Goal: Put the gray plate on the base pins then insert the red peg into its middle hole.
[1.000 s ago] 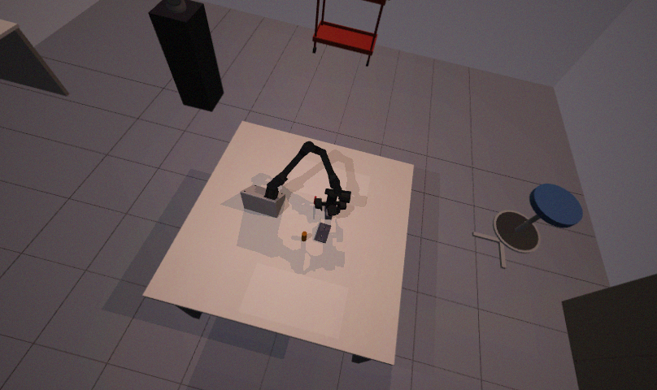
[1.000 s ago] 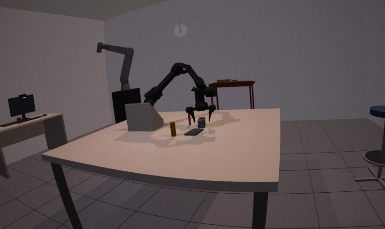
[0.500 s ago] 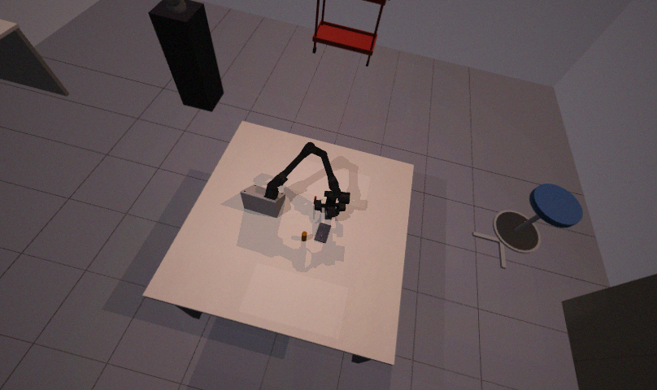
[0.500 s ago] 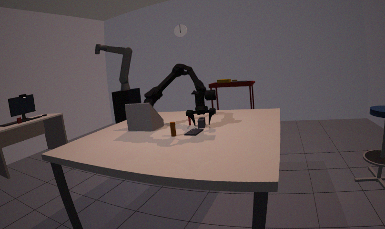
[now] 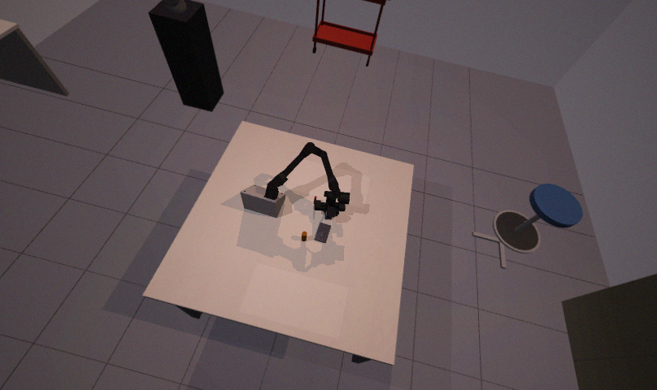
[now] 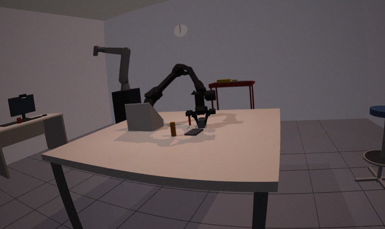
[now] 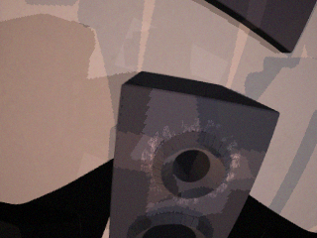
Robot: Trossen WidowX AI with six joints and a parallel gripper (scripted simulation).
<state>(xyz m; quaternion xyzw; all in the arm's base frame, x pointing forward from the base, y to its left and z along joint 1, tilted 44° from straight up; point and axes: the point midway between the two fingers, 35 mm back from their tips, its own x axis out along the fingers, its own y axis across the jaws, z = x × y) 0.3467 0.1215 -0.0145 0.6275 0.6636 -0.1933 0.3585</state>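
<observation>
My gripper tip is now 14 cm to the left of the dark base. Round my gripper tip: gray plate 3 cm above; orange cylinder 21 cm to the right, 10 cm behind, 3 cm above; red peg 10 cm behind, 4 cm to the left, 3 cm above.
</observation>
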